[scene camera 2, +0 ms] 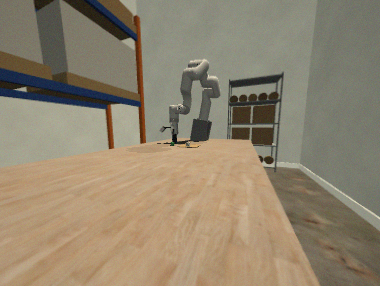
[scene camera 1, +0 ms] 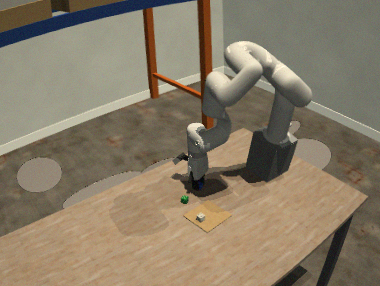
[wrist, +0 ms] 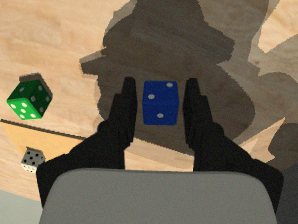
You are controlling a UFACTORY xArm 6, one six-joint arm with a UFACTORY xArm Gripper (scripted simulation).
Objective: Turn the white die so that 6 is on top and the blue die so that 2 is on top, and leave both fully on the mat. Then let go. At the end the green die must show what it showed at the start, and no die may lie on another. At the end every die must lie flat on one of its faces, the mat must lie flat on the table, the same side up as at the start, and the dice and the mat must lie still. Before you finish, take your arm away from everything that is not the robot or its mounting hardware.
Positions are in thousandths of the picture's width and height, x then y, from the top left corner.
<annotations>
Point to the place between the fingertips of the gripper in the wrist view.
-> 539, 408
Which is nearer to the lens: the blue die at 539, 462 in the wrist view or the green die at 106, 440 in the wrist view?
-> The blue die.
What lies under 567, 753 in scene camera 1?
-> A tan mat.
</annotations>
